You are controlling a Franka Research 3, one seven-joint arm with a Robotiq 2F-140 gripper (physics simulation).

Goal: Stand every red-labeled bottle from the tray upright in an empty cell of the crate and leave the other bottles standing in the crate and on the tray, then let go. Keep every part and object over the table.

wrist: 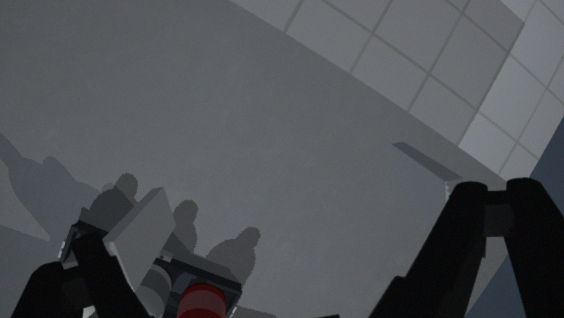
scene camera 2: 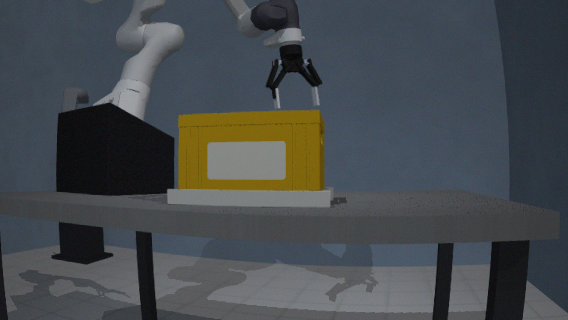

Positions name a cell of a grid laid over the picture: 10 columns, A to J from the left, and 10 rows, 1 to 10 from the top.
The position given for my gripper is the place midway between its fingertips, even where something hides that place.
I see my gripper (scene camera 2: F4).
My gripper shows as well in the wrist view (wrist: E6).
